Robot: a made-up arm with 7 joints.
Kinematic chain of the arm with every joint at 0, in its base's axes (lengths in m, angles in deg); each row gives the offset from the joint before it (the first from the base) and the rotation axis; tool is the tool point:
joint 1: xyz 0 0 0.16 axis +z
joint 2: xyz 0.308 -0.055 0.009 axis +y
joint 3: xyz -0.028 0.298 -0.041 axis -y
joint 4: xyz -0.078 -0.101 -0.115 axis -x
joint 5: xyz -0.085 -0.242 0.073 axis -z
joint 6: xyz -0.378 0 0.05 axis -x
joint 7: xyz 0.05 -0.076 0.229 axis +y
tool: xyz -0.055 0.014 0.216
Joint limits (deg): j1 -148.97..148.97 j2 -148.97..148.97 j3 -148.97..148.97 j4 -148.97..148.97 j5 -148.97..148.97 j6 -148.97..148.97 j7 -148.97..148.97
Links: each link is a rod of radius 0.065 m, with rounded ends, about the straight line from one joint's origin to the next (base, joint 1, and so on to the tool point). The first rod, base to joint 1, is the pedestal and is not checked.
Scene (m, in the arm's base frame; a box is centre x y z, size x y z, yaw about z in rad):
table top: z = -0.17
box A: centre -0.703 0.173 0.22 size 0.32 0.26 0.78 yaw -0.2
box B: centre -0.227 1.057 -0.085 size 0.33 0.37 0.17 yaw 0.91
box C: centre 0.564 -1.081 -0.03 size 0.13 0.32 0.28 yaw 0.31
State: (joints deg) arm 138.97 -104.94 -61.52 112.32 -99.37 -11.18 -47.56
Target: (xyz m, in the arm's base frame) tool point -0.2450 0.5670 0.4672
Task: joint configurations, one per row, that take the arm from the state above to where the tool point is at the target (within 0.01 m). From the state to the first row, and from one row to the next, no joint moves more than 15 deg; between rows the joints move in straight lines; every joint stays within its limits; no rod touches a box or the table.
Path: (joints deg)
1: 134.54 -99.18 -59.92 98.15 -103.65 -11.40 -48.69
2: 130.10 -93.41 -58.33 83.99 -107.94 -11.61 -49.81
3: 125.67 -87.65 -56.73 69.82 -112.22 -11.83 -50.94
4: 121.23 -81.89 -55.14 55.65 -116.51 -12.04 -52.06
5: 116.80 -76.12 -53.54 41.49 -120.79 -12.26 -53.19
6: 112.36 -70.36 -51.95 27.32 -125.07 -12.47 -54.31
7: 111.88 -71.53 -55.96 33.10 -129.85 -16.29 -67.61
8: 111.39 -72.71 -59.97 38.88 -134.63 -20.11 -80.91
9: 110.91 -73.88 -63.99 44.66 -139.41 -23.93 -94.21
10: 110.43 -75.06 -68.00 50.44 -144.19 -27.75 -107.51
11: 109.94 -76.23 -72.01 56.23 -148.97 -31.57 -120.81

